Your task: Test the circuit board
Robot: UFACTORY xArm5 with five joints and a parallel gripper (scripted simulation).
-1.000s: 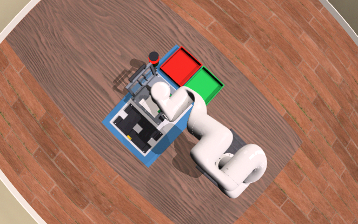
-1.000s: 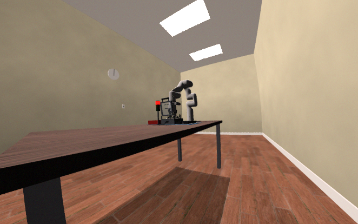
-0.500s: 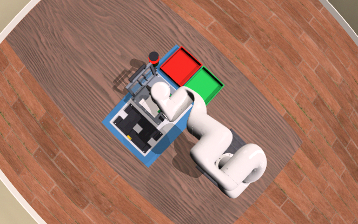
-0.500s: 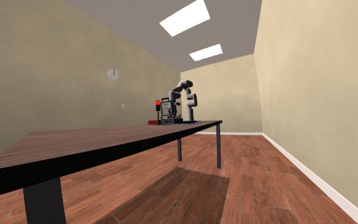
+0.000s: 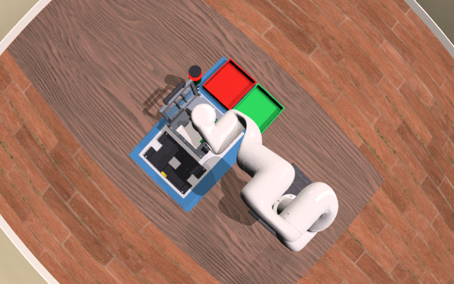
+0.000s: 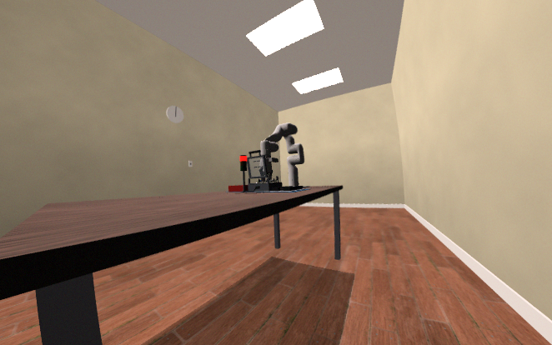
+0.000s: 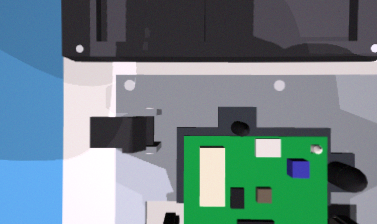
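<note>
My hand is 1 cm above the green circuit board. From my hand the other things lie so: green bin: 20 cm to the right, 11 cm behind, 7 cm below; tester lid: 12 cm ahead, 10 cm above; red bin: 20 cm to the right, 7 cm below, 4 cm ahead.
</note>
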